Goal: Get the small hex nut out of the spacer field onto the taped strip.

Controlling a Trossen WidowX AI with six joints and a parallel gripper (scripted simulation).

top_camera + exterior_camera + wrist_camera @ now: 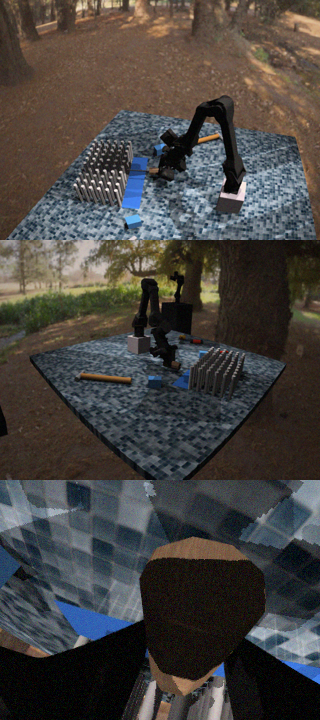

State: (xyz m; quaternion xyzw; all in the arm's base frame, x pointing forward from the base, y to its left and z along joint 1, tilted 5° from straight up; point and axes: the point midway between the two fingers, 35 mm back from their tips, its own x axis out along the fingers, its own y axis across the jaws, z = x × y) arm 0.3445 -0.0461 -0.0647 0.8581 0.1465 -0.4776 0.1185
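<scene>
Now: the blue taped strip 9 cm ahead of my gripper tip, 7 cm to the left of it and 3 cm below it. Round my gripper tip: yellow item: 43 cm behind, 51 cm to the left, 2 cm below; hex nut: 26 cm ahead, 10 cm to the left, 3 cm below; hook tool: 10 cm ahead, 4 cm to the left.
</scene>
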